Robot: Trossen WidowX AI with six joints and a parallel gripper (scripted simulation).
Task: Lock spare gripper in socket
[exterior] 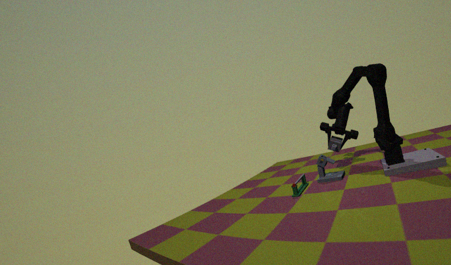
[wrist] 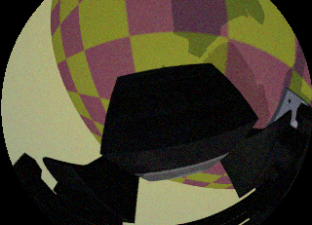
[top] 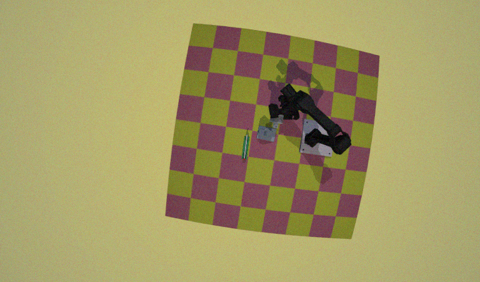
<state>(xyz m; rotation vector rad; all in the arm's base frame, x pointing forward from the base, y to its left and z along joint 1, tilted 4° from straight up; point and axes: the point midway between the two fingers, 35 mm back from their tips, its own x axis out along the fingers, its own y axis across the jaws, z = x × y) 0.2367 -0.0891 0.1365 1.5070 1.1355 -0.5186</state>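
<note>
My gripper tip is 9 cm to the right of the mount, 6 cm above it and 3 cm short of it. Also, from my gripper tip: green cradle: 20 cm to the left, 13 cm ahead, 9 cm below; then spare gripper: 1 cm behind, 1 cm above.
</note>
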